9 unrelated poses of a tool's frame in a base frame.
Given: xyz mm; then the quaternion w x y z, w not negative.
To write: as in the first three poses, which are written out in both.
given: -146 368 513 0.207 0.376 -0.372 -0.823
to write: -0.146 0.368 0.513 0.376 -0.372 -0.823 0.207
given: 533 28 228 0.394 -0.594 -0.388 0.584
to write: 0.533 0.028 0.228 -0.594 -0.388 0.584 0.394
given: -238 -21 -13 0.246 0.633 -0.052 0.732
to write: -0.238 -0.021 -0.013 0.633 -0.052 0.732 0.246
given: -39 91 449 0.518 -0.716 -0.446 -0.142
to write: -0.039 0.091 0.449 -0.716 -0.446 -0.142 0.518
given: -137 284 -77 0.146 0.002 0.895 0.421
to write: -0.137 0.284 -0.077 0.002 0.895 0.421 0.146
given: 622 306 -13 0.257 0.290 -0.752 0.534
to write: 0.622 0.306 -0.013 0.290 -0.752 0.534 0.257
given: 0 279 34 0.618 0.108 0.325 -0.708
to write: 0.000 0.279 0.034 0.108 0.325 -0.708 0.618
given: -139 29 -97 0.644 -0.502 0.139 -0.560
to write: -0.139 0.029 -0.097 -0.502 0.139 -0.560 0.644
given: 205 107 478 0.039 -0.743 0.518 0.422
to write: 0.205 0.107 0.478 -0.743 0.518 0.422 0.039
